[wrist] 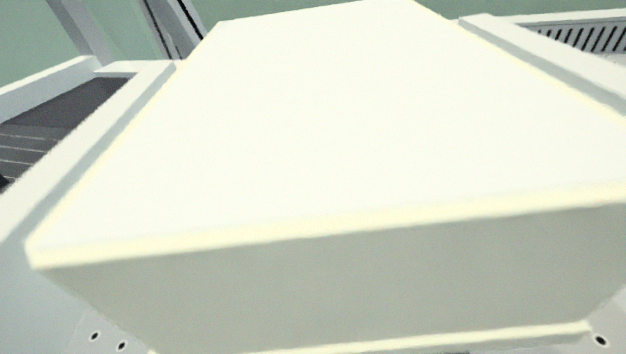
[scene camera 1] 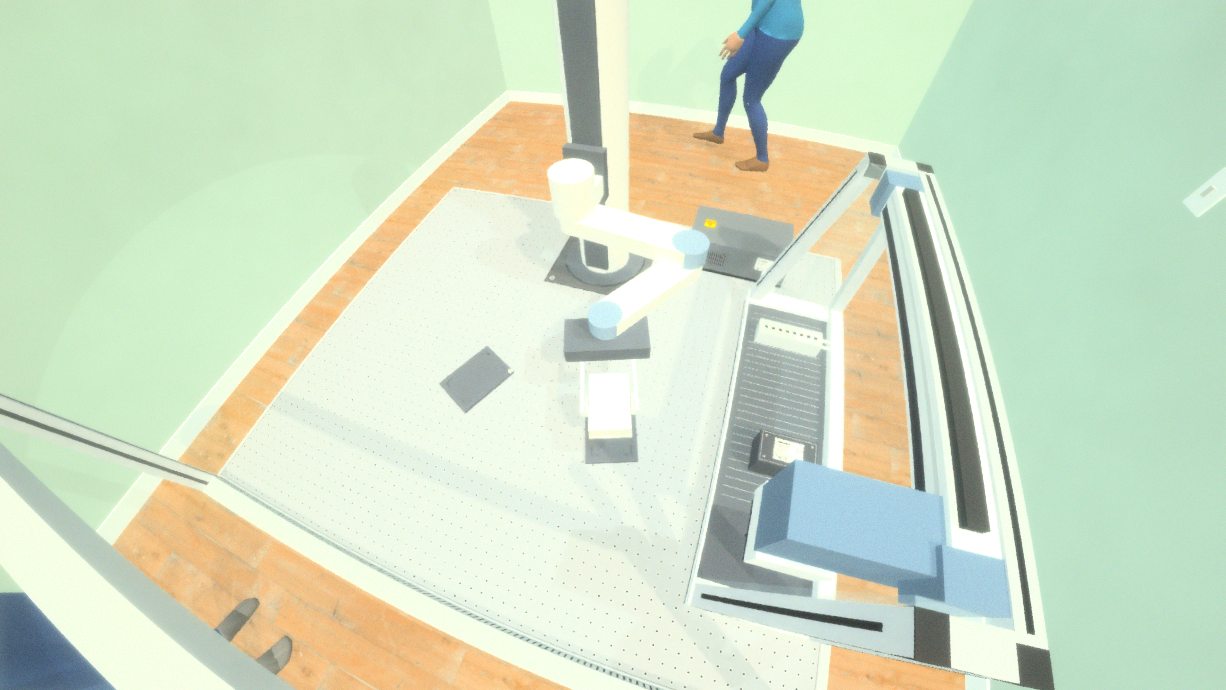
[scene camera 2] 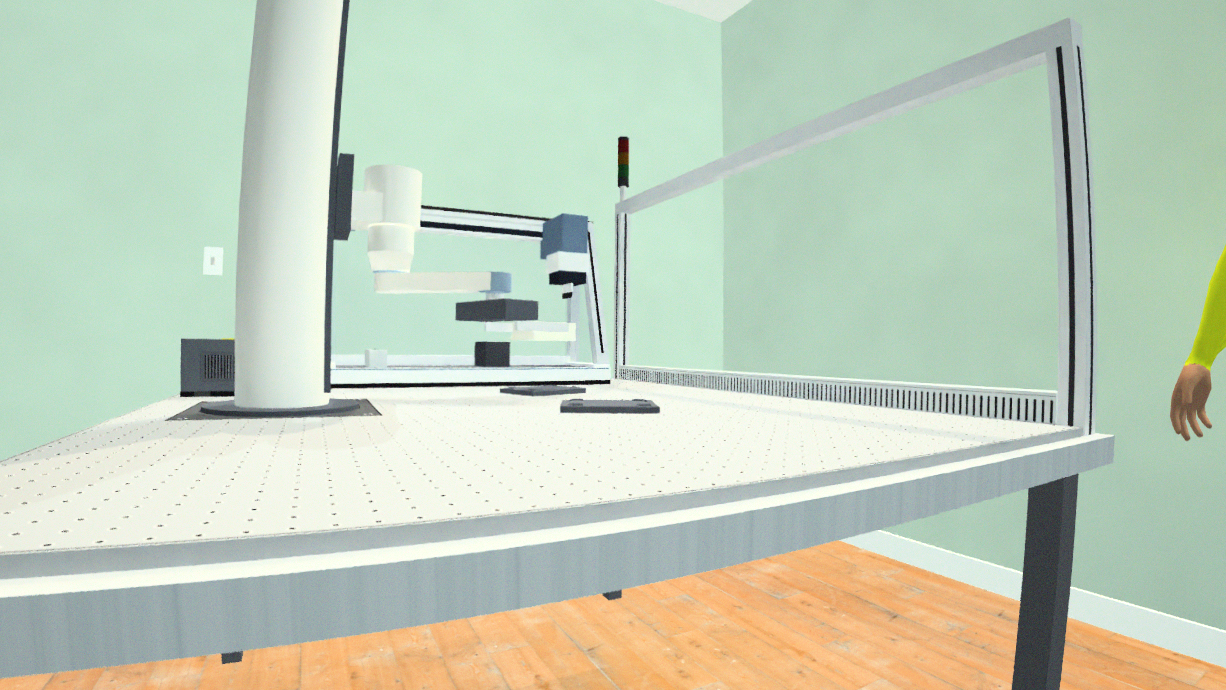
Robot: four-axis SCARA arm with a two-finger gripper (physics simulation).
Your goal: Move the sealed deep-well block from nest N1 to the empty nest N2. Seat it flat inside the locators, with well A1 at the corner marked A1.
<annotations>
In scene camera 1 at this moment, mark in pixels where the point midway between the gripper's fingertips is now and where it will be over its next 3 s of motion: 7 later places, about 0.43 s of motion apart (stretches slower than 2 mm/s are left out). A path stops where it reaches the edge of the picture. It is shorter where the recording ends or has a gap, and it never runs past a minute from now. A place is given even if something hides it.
My gripper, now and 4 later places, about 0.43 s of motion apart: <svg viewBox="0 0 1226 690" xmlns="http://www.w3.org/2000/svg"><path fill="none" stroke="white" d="M609 413L610 423L611 432L611 432L610 423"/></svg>
</annotations>
